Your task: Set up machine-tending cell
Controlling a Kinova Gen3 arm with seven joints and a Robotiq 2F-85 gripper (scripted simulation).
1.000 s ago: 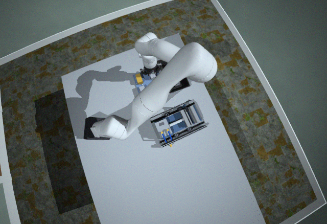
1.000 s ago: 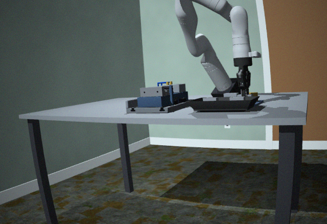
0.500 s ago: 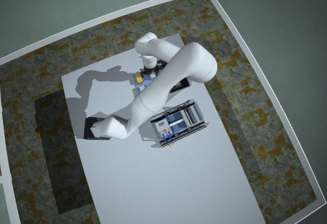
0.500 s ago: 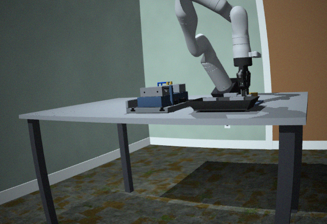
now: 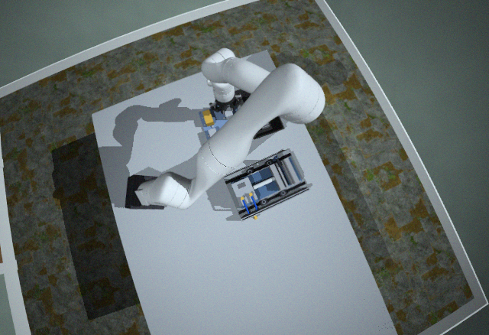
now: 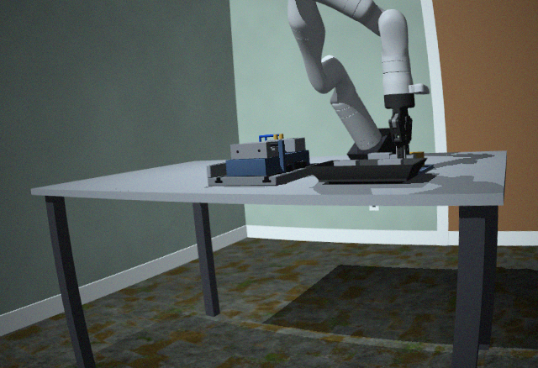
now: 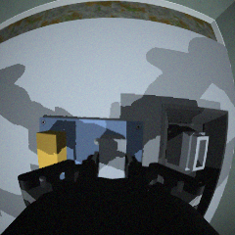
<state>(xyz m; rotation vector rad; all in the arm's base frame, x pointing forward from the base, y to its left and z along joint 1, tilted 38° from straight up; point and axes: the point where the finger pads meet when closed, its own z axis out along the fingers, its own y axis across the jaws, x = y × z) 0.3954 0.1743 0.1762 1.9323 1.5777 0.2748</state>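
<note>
Now: the brass blank 8 cm behind my hand, 3 cm to the left of it and 2 cm below it. The rest, counted from my hand: vise (34 cm to the right, 6 cm behind, 1 cm below).
</note>
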